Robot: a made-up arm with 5 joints.
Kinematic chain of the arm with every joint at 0, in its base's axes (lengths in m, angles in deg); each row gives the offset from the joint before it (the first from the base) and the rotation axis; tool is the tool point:
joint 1: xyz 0 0 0.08 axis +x
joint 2: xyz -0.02 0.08 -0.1 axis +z
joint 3: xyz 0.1 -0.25 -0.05 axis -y
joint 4: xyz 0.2 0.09 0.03 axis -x
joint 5: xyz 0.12 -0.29 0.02 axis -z
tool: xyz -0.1 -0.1 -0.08
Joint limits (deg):
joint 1: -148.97..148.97
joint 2: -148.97..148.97
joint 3: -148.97..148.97
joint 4: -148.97..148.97
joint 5: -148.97..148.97
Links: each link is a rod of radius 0.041 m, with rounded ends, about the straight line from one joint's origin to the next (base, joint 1, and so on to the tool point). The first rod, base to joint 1, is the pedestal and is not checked.
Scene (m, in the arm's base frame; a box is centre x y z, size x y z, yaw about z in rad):
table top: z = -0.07
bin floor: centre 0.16 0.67 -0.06 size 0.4 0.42 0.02 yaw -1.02
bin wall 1: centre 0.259 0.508 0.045 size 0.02 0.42 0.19 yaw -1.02
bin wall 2: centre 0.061 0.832 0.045 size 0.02 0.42 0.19 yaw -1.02
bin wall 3: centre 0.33 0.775 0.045 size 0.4 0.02 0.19 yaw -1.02
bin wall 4: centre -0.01 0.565 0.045 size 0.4 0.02 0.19 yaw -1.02
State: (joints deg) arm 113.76 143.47 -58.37 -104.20 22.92
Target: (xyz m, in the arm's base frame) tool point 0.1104 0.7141 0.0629
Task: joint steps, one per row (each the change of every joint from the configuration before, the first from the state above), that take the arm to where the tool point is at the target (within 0.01 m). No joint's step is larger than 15 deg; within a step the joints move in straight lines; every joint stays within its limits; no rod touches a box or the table.
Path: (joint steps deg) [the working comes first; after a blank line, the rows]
Joints at the target: 60.34 135.87 -38.12 -66.34 -30.66
Straight joint move there: clear.

1: -13.36 -1.90 5.06 9.46 -13.40
2: -13.35 -1.90 5.07 9.47 -13.39
3: -13.36 -1.90 5.06 9.46 -13.40
4: -13.35 -1.90 5.06 9.47 -13.39

